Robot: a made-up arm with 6 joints.
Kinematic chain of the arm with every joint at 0, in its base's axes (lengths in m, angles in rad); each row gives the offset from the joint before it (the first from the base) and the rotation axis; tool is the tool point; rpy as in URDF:
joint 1: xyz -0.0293 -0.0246 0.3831 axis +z
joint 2: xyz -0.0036 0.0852 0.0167 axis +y
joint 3: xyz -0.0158 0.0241 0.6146 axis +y
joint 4: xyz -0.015 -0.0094 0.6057 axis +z
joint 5: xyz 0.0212 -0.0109 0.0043 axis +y
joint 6: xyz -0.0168 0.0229 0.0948 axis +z
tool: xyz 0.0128 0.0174 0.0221 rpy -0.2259 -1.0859 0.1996
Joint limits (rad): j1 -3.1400..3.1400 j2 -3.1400..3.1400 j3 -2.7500..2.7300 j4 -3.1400..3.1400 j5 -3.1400..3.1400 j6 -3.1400..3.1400
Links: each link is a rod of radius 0.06 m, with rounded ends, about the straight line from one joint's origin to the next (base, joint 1, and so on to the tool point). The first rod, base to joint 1, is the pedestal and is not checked.
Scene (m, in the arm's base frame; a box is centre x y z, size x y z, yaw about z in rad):
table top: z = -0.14
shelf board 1: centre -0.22 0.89 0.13 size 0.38 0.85 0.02 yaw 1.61
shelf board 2: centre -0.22 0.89 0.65 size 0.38 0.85 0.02 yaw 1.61
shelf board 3: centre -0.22 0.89 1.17 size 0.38 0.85 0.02 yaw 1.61
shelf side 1: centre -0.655 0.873 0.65 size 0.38 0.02 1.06 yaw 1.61
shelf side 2: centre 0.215 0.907 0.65 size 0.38 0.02 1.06 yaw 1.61
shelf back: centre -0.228 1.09 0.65 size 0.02 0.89 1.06 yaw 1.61
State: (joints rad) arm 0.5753 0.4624 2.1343 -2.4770 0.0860 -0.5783
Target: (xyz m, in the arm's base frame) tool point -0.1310 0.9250 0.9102
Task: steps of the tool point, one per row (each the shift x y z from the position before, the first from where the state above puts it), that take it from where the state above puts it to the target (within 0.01 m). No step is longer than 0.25 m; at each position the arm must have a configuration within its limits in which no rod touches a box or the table.
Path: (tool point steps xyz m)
1: -0.1154 0.1269 0.1436
2: -0.1608 0.0668 0.1456
3: -0.1746 -0.0096 0.1406
4: -0.1519 -0.0858 0.1288
5: -0.0051 0.1460 0.0363
6: -0.0059 0.1496 -0.0002
7: -0.0063 0.1444 -0.0362

